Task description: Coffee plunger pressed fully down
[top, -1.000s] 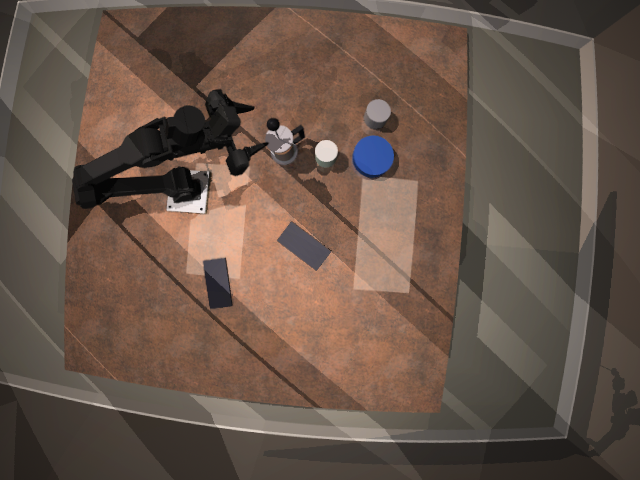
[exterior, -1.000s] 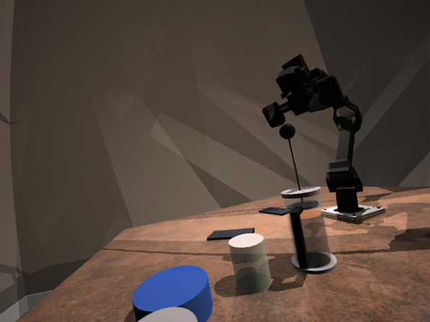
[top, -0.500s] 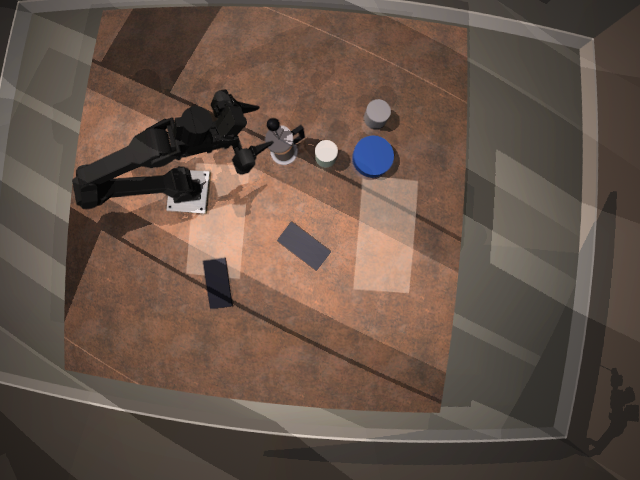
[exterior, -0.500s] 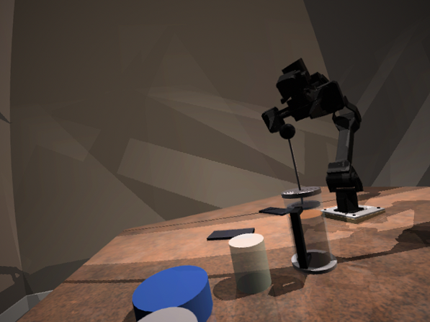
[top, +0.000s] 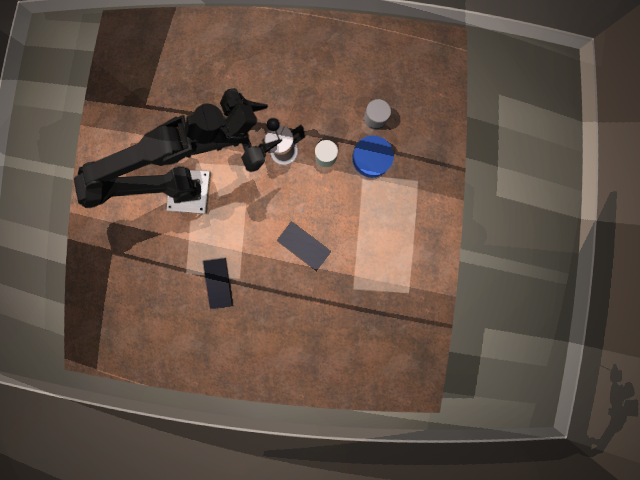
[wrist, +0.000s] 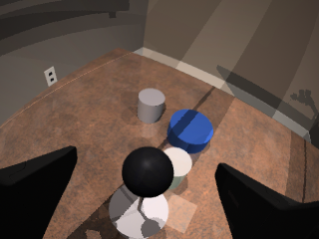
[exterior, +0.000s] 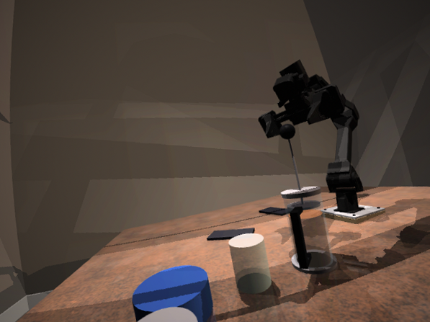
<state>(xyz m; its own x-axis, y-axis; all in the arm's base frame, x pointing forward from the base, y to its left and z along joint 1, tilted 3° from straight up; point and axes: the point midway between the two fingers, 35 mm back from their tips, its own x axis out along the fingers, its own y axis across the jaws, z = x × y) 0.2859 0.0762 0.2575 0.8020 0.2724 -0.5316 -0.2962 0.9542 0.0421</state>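
Right now the coffee press is 1 cm ahead of my gripper tip, 1 cm to the left of it and 14 cm below it. Round my gripper tip: cream cylinder: 12 cm ahead, 3 cm to the right, 23 cm below.
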